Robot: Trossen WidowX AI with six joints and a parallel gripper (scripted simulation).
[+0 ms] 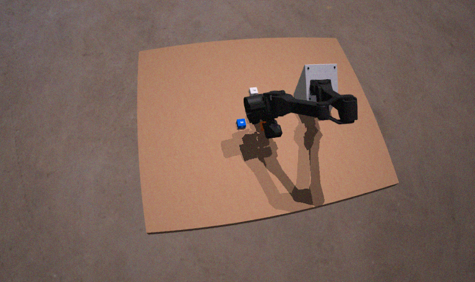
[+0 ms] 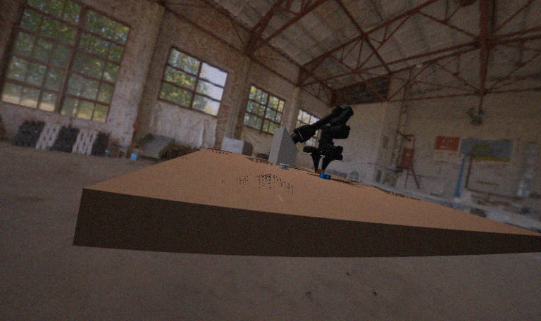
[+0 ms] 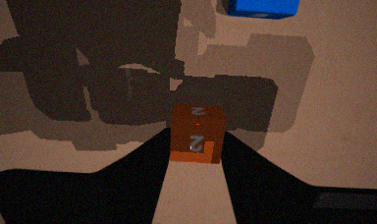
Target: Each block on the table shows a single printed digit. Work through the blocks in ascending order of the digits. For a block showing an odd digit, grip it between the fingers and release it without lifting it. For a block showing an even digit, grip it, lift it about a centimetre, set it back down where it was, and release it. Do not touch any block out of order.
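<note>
The blue block is 90 mm ahead of my gripper tip, 30 mm to the right of it and 10 mm below it. From my gripper tip the other things lie so: white block (180 mm to the right, 10 mm below, 10 mm ahead); orange block (right at my gripper tip).
</note>
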